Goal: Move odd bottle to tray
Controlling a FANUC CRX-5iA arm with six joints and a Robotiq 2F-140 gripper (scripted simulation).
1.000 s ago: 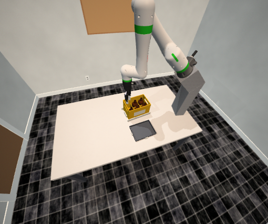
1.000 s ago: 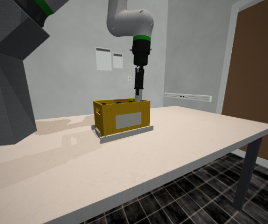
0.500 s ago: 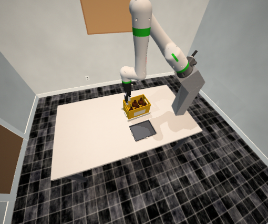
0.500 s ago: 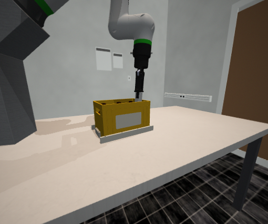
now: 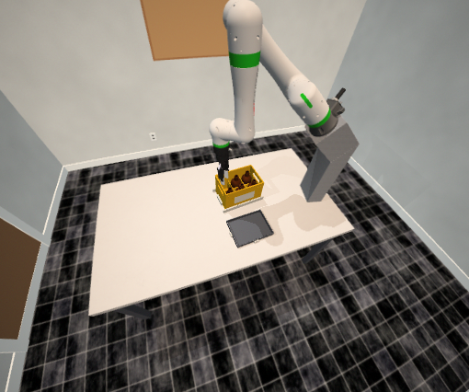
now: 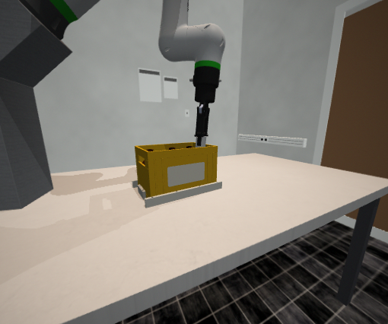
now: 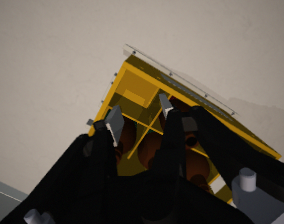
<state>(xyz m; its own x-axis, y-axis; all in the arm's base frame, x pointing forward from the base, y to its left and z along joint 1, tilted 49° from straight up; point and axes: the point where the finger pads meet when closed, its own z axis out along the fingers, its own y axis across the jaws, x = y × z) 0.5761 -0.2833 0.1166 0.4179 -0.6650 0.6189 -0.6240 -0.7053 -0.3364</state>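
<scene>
The crate is 70 mm behind my hand, 70 mm to the left of it and 90 mm below it. From my hand the other things lie so: brown bottle 60 mm behind, 110 mm to the left, 90 mm below; dark grey tray 40 mm ahead, 320 mm to the left, 160 mm below.
</scene>
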